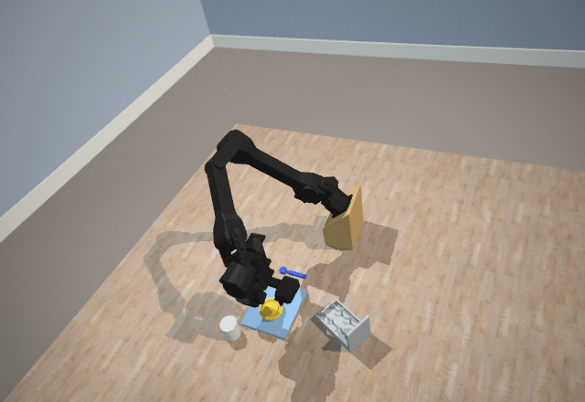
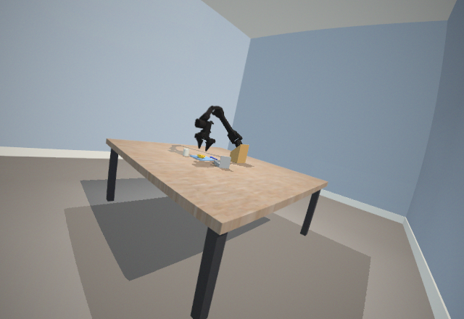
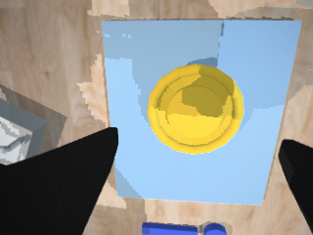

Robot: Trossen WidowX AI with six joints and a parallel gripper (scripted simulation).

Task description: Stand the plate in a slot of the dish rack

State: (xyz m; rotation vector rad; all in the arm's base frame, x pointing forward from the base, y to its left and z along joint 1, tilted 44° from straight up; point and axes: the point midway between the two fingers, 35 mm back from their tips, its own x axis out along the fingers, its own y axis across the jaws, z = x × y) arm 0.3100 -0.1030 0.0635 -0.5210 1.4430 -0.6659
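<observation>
Right now the yellow plate is 5 cm below my gripper tip. The rest, counted from my gripper tip: blue spoon (13 cm behind, 6 cm below); then light blue mat (6 cm below, 2 cm behind); then white cup (8 cm to the right, 8 cm ahead, 4 cm below).
</observation>
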